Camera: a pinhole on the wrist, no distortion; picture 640 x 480 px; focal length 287.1 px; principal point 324.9 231.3 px. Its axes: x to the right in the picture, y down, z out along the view. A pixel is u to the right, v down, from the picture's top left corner.
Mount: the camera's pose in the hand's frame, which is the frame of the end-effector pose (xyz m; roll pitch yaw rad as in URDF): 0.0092 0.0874 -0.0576 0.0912 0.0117 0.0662
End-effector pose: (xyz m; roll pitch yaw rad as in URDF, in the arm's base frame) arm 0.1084 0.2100 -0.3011 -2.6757 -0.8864 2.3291
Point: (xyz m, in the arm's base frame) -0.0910 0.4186 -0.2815
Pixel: 539 250
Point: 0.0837 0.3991 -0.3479
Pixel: 444 422
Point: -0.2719 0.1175 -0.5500
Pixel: 267 117
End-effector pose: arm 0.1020 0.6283 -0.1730 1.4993 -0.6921 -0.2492
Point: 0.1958 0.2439 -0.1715
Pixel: 403 94
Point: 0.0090 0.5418 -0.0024
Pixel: 409 388
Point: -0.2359 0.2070 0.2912
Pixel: 394 451
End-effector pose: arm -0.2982 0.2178 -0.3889 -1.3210 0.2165 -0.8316
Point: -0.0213 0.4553 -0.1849
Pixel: 288 143
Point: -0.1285 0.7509 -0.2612
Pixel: 156 252
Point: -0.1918 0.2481 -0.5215
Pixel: 490 372
